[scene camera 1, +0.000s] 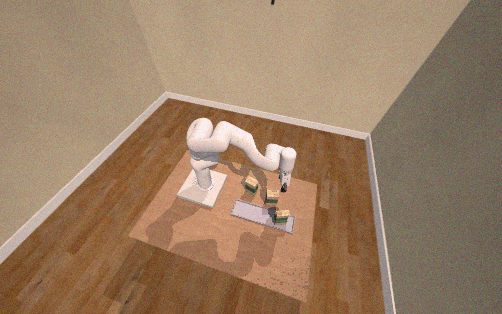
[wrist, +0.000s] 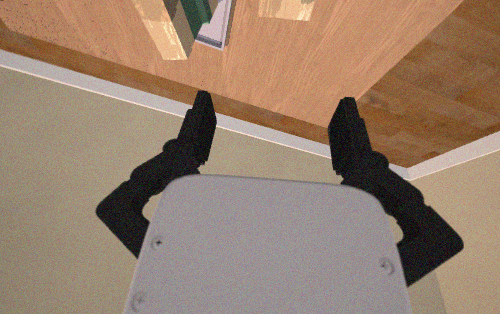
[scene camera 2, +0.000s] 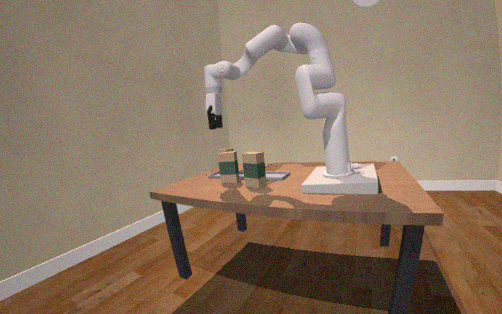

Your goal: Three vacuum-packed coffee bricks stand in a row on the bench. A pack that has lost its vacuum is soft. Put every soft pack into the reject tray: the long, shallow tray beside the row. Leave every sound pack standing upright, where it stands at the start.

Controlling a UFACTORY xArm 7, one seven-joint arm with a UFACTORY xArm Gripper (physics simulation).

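Places are measured from the arm's base along level axes (x right, y ahead, z up), in centimetres.
Where they show: gripper, fingertip midpoint: (scene camera 1: 282,184) (wrist: 272,109) (scene camera 2: 216,128); arm's base at its link origin: (scene camera 1: 205,183) (scene camera 2: 338,173).
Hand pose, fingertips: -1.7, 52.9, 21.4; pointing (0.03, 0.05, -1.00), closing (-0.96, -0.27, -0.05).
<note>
Each offset is from my fingertips to the top centre of the thing, as dx, dy, dz. Level surfaces: height alone.
A tan and green coffee pack @(-3.9, -19.5, -11.3) (scene camera 1: 251,185) (scene camera 2: 254,170) stands upright on the bench, nearest the robot base. A second pack @(+0.9, -4.1, -11.3) (scene camera 1: 272,197) (scene camera 2: 229,168) stands upright in the middle; its top shows in the wrist view (wrist: 287,9). A third pack @(+12.4, +4.3, -11.0) (scene camera 1: 281,216) (wrist: 167,37) stands upright at the far end of the reject tray @(+11.9, -7.2, -24.0) (scene camera 1: 245,209) (scene camera 2: 277,176) (wrist: 216,35); in scene camera 2 it is mostly hidden behind the middle pack. My gripper (scene camera 1: 284,188) (scene camera 2: 215,126) (wrist: 272,109) is open and empty, high above the bench, off to the side of the packs. Softness cannot be told by eye.
The white robot base (scene camera 1: 189,192) (scene camera 2: 340,186) stands on the wooden bench @(dz -25.4) (scene camera 1: 200,225) (scene camera 2: 200,192). The tray runs lengthwise beside the packs. The bench's far edge, the floor and the walls show in the wrist view beyond the fingers.
</note>
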